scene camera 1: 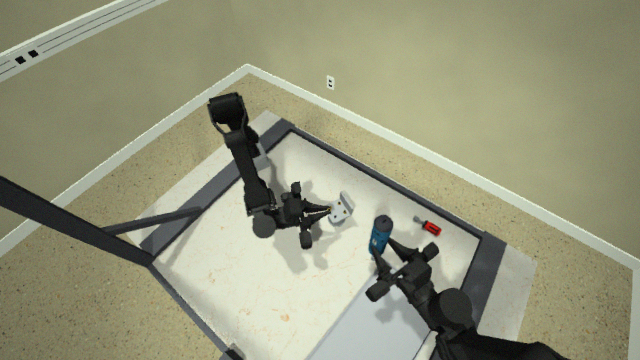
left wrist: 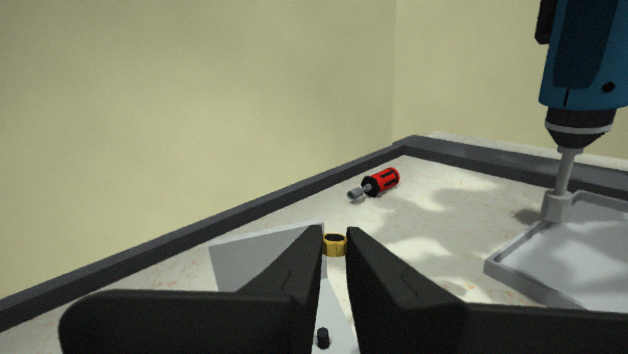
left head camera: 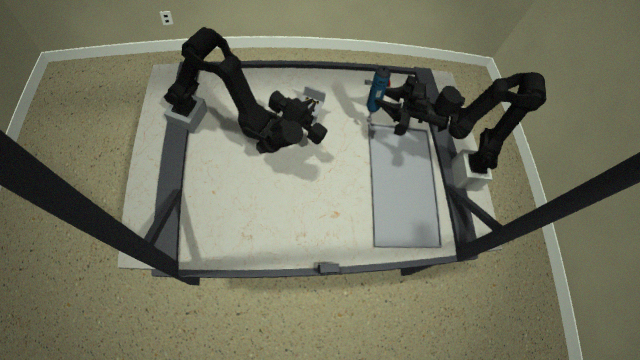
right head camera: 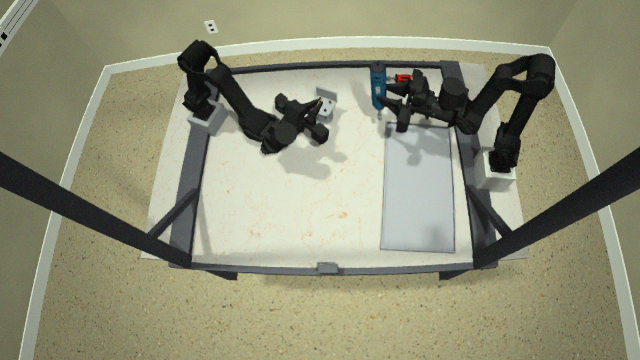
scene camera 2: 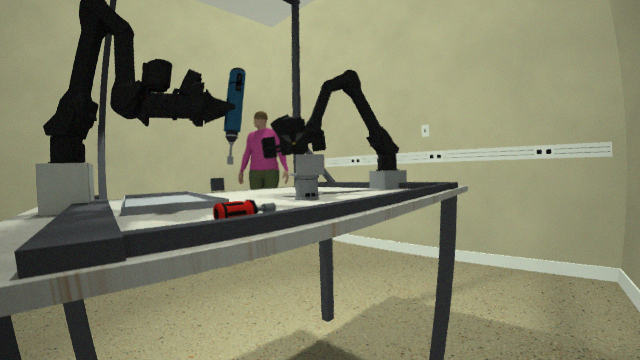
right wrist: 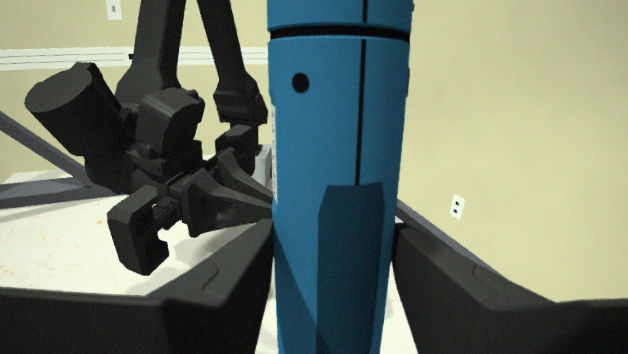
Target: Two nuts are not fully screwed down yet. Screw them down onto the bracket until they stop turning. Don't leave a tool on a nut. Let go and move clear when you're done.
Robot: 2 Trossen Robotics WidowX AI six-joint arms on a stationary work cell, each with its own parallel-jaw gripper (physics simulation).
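Places are measured from the left arm's base along level axes (x up, y left, z back), in millimetres.
Pixels of known places: left gripper, between the fingertips: (scene camera 1: 330, 209) (left wrist: 333, 237) (left head camera: 314, 100) (right head camera: 320, 101) (scene camera 2: 293, 143); right gripper, between the fingertips: (scene camera 1: 378, 240) (left head camera: 376, 94) (right head camera: 378, 91) (scene camera 2: 233, 109) (right wrist: 332, 233); left arm's base, origin of its link: (scene camera 1: 250, 152) (left head camera: 184, 106) (right head camera: 204, 111) (scene camera 2: 387, 170); right arm's base, origin of its link: (left head camera: 477, 164) (right head camera: 499, 162).
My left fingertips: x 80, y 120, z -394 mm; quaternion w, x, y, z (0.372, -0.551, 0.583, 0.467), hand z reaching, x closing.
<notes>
For each thing: its top centre in the pictures, then the offset to it from my left fingertips. "spot": a spot on its surface instead.
- black stud, centre of its top: (left wrist: 322, 332) dx -72, dy +22, dz +2 mm
- blue power driver, centre of its top: (scene camera 1: 389, 223) (right head camera: 381, 64) (left head camera: 387, 69) (scene camera 2: 234, 67) dx +186, dy +38, dz -161 mm
- red hand nut driver, centre of its top: (scene camera 2: 246, 200) (left wrist: 373, 176) (right head camera: 398, 75) (scene camera 1: 428, 223) dx -116, dy +289, dz -162 mm
- shallow grey tray, centre of its top: (scene camera 2: 165, 196) (right head camera: 420, 181) (left head camera: 405, 181) (scene camera 1: 372, 343) dx -130, dy -71, dz -349 mm
- round grey base, a spot on its surface: (scene camera 2: 306, 190) spot: dx -123, dy +67, dz +8 mm
My left gripper (left head camera: 313, 101) (scene camera 1: 330, 209) (left wrist: 333, 237) is shut on a brass nut, which shows between its fingertips. It is at the left side of the grey bracket (right head camera: 327, 93) (scene camera 1: 347, 202) (scene camera 2: 309, 164) (left wrist: 265, 257); whether the nut touches a stud I cannot tell. A black stud (left wrist: 323, 338) on the bracket shows below the fingers. In scene camera 1, a nut (scene camera 1: 339, 203) and another nut (scene camera 1: 344, 211) sit on the bracket. My right gripper (scene camera 1: 382, 244) (right wrist: 332, 233) is shut on the blue power driver (left head camera: 378, 92) (scene camera 2: 236, 95) (left wrist: 582, 55), upright with its socket downward, above the table.
A red hand nut driver (right head camera: 404, 78) (scene camera 1: 431, 228) (scene camera 2: 235, 209) (left wrist: 385, 180) lies by the back frame rail. A shallow grey tray (left head camera: 406, 200) (right head camera: 419, 200) lies on the right of the table. The bracket stands on a round grey base (scene camera 2: 306, 190). A person (scene camera 2: 263, 150) stands beyond the table.
</notes>
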